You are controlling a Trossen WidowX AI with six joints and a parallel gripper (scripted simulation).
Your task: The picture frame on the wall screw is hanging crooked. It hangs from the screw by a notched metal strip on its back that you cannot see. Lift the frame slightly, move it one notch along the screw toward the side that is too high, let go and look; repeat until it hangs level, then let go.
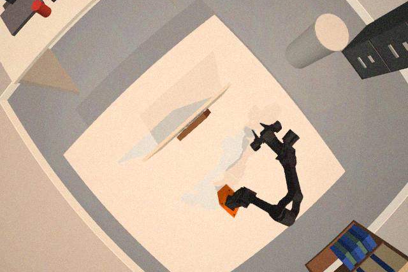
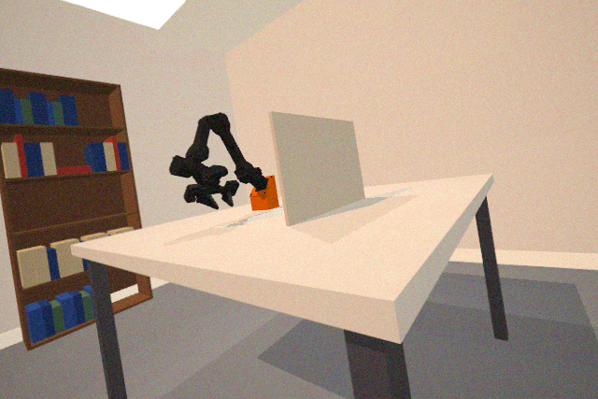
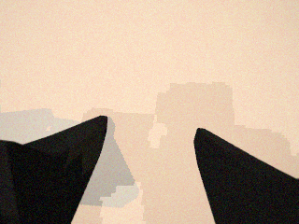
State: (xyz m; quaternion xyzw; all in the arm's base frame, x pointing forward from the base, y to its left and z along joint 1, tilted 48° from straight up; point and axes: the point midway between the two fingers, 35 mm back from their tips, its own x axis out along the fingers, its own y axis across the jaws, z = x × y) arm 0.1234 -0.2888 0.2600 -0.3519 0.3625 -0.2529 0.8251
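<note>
Now: gripper tip 26 cm short of the picture frame, 19 cm to the right of it and 10 cm below it. From my gripper tip the other things lie so: upright wall panel 28 cm ahead, 20 cm to the left, 9 cm above.
</note>
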